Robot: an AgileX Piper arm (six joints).
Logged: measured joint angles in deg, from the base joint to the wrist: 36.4 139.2 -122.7 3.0 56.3 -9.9; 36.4 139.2 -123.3 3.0 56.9 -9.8; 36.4 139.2 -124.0 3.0 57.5 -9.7; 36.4 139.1 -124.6 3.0 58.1 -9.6; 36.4 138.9 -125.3 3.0 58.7 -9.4; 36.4 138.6 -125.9 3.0 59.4 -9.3; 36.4 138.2 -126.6 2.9 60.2 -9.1; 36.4 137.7 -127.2 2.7 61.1 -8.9; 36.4 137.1 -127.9 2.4 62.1 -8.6; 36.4 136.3 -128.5 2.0 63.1 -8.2; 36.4 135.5 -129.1 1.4 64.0 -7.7; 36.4 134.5 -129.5 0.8 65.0 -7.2; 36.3 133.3 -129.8 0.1 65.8 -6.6
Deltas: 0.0 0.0 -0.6 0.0 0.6 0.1; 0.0 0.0 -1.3 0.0 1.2 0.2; 0.0 -0.1 -1.9 0.0 1.8 0.3; 0.0 -0.3 -2.6 0.0 2.4 0.5; 0.0 -0.6 -3.2 0.0 3.1 0.6; 0.0 -1.0 -3.9 -0.1 3.9 0.8; 0.0 -1.5 -4.5 -0.3 4.8 1.0; 0.0 -2.1 -5.2 -0.6 5.8 1.3; 0.0 -2.9 -5.8 -1.0 6.8 1.7; 0.0 -3.7 -6.4 -1.6 7.7 2.2; 0.0 -4.7 -6.8 -2.2 8.7 2.7; -0.1 -5.9 -7.1 -2.9 9.5 3.3
